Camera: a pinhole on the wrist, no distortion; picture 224 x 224 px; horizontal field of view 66.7 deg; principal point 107.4 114.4 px. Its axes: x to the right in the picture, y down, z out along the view. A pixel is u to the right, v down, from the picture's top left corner.
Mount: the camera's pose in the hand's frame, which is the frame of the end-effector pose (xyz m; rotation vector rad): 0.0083 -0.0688 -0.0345 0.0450 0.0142 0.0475
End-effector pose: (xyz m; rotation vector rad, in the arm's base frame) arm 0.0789 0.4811 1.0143 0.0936 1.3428 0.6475
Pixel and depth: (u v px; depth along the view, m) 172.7 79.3 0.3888
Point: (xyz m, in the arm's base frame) 0.4737 0.5346 0.8889
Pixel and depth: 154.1 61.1 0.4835
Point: 0.5861 0.4935 0.8899
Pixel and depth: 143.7 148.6 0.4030
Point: 0.4288 0.6364 1.0223
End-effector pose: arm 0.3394 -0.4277 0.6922 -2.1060 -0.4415 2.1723
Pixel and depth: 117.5 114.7 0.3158
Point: 0.0489 -0.3830 0.6860
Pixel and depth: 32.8 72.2 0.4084
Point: -0.0472 -0.3357 0.9019
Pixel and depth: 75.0 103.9 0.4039
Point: -0.0384 -0.3876 0.7857
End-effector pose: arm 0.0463 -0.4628 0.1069 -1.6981 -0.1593 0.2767
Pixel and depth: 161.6 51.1 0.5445
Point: 0.1171 0.1065 0.3091
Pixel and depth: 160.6 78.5 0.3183
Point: 0.0890 -0.1449 0.2045
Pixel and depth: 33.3 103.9 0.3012
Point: -0.1335 -0.2231 0.1894
